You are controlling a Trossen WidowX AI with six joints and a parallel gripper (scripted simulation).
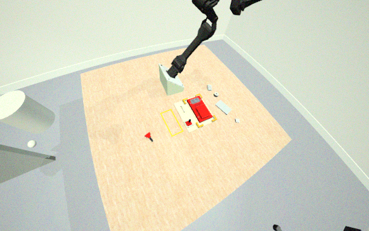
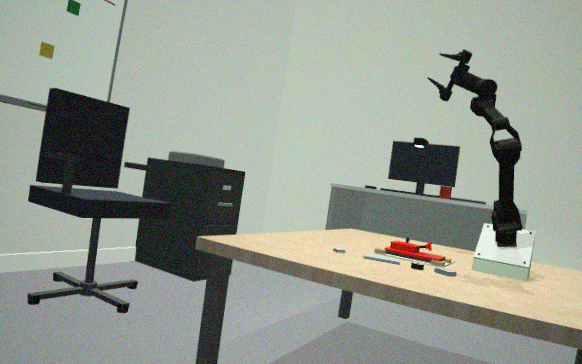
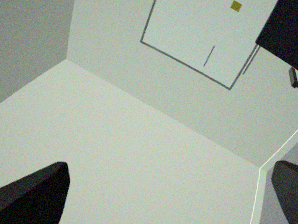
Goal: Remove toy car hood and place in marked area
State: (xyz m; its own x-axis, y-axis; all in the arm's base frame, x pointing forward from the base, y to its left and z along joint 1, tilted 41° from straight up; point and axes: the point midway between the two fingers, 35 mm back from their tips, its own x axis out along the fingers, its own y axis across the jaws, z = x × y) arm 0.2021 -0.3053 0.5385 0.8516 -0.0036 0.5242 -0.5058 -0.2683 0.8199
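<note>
Right now the hood is 660 mm below my gripper tip, 80 mm to the right of it and 20 mm ahead of it. Round my gripper tip: wheel (690 mm below, 150 mm to the left, 50 mm behind).
</note>
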